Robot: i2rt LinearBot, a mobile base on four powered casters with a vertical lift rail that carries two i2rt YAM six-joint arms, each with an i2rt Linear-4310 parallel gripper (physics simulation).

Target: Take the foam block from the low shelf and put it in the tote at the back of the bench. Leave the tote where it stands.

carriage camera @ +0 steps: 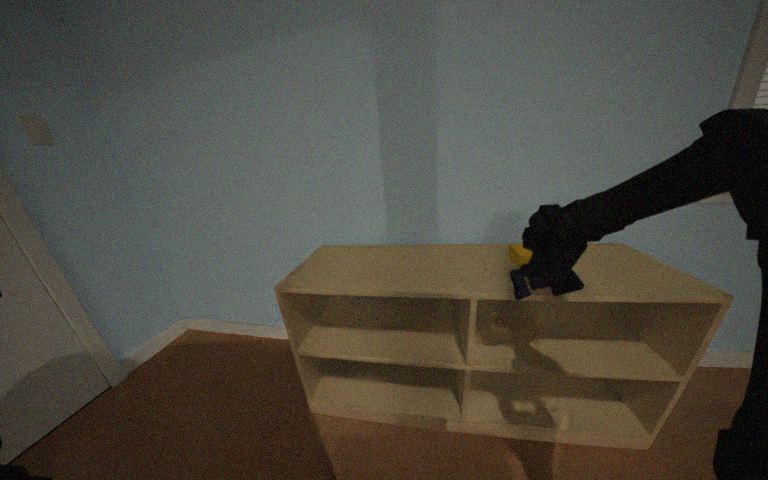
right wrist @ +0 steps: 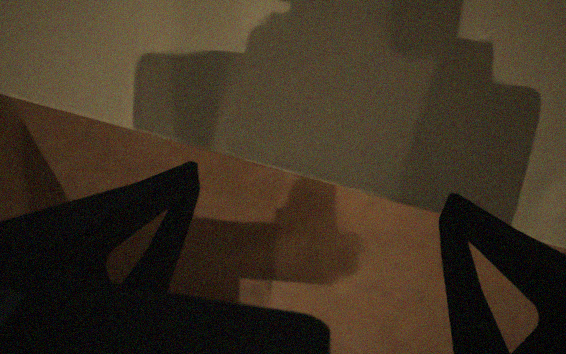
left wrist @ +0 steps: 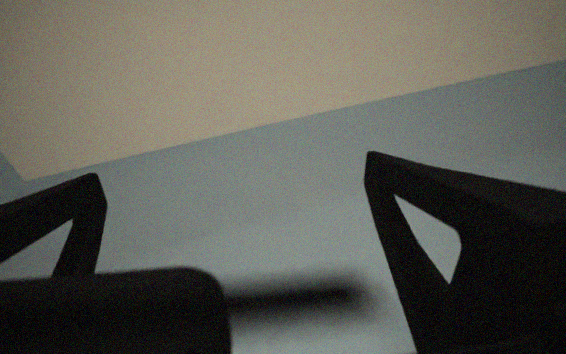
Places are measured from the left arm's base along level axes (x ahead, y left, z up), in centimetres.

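Pixels of known places: left gripper, fingertip midpoint: (left wrist: 235,177); right gripper, fingertip midpoint: (carriage camera: 534,296) (right wrist: 320,191).
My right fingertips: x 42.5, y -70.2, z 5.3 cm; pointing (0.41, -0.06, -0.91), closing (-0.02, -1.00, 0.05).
Observation:
Behind a point stands the place of what it marks.
A small yellow block (carriage camera: 518,255) {x 58.7, y -74.6, z 9.4 cm}, which looks like the foam block, lies on the top board of the low wooden shelf unit (carriage camera: 396,268) {x 63.8, y -35.6, z 5.5 cm} in the carriage view, partly hidden behind my right gripper. My right gripper (carriage camera: 544,288) {x 42.5, y -70.2, z 5.3 cm} (right wrist: 320,191) {x 42.5, y -70.2, z 5.3 cm} is open with nothing between its fingers. It hangs over the front edge of the top board, in front of the block. The block does not show in the right wrist view. My left gripper (left wrist: 235,177) {x 3.4, y -0.6, z 43.8 cm} is open and empty, facing the wall. The tote and the bench do not show in these views.
The shelf unit has four open compartments below its top board and stands before a blue wall (carriage camera: 254,141) {x 99.9, y 21.1, z 53.1 cm} (left wrist: 225,200) {x 96.9, y 5.7, z 142.0 cm}. A pale door (carriage camera: 39,345) {x 61.5, y 115.2, z -18.2 cm} is at the left. The brown floor (carriage camera: 226,407) {x 60.2, y 43.3, z -55.5 cm} (right wrist: 390,280) {x 8.1, y -94.5, z -55.5 cm} lies in front. Shadows of the robot fall on the unit.

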